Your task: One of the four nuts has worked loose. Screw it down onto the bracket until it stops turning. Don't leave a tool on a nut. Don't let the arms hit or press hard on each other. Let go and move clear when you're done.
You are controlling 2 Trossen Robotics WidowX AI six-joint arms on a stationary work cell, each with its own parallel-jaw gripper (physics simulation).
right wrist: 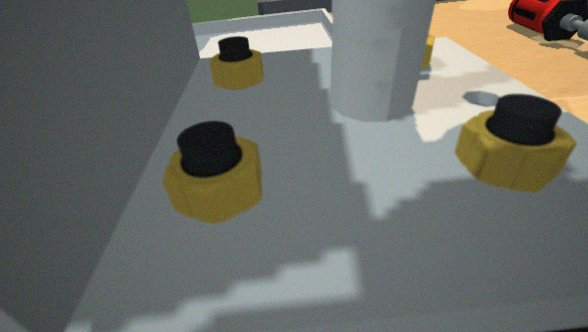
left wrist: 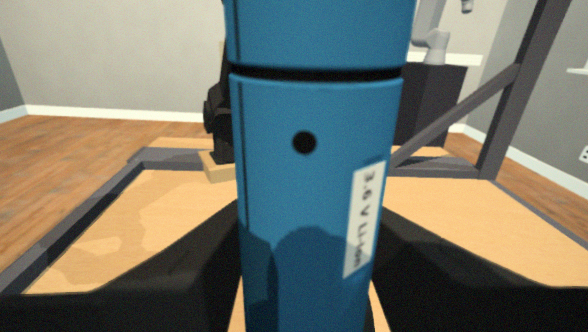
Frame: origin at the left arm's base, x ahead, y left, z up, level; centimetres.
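Where they show: left gripper, fingertip midpoint: (left wrist: 302,209); right arm's base at its link origin: (left wrist: 228,157).
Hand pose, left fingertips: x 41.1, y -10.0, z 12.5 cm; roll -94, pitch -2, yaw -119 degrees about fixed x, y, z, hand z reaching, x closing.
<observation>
After its pixels a point has its place.
My left gripper (left wrist: 302,209) @[x 41.1, y -10.0, z 12.5 cm] is shut on the blue power tool (left wrist: 310,200) @[x 37.9, y -7.9, z 15.3 cm], which has a "3.6 V Li-Ion" label and stands upright between the black fingers. In the right wrist view, a grey cylinder (right wrist: 375,60) @[x 39.3, y -9.8, z -0.8 cm] comes down over the middle of the grey bracket (right wrist: 300,210); whether it touches is unclear. Brass nuts sit on black studs at the front left (right wrist: 215,195), front right (right wrist: 515,160) and back left (right wrist: 237,72) @[x 36.8, y -10.9, z -1.4 cm]. A sliver of the back right nut (right wrist: 428,52) @[x 38.5, y -7.6, z -1.5 cm] shows behind the cylinder, which hides its height. My right gripper's fingers do not show.
A grey upright wall (right wrist: 90,125) fills the left of the right wrist view. A shallow tray (right wrist: 280,21) @[x 10.6, y 4.8, z -7.6 cm] and a green thing (right wrist: 225,9) @[x 5.0, y 0.9, z -6.4 cm] are behind. A red tool (right wrist: 537,15) @[x 29.6, y 18.2, z -6.8 cm] lies at the back right. A black arm (left wrist: 220,115) @[x 79.7, y -19.4, z 5.1 cm] stands behind the blue tool.
</observation>
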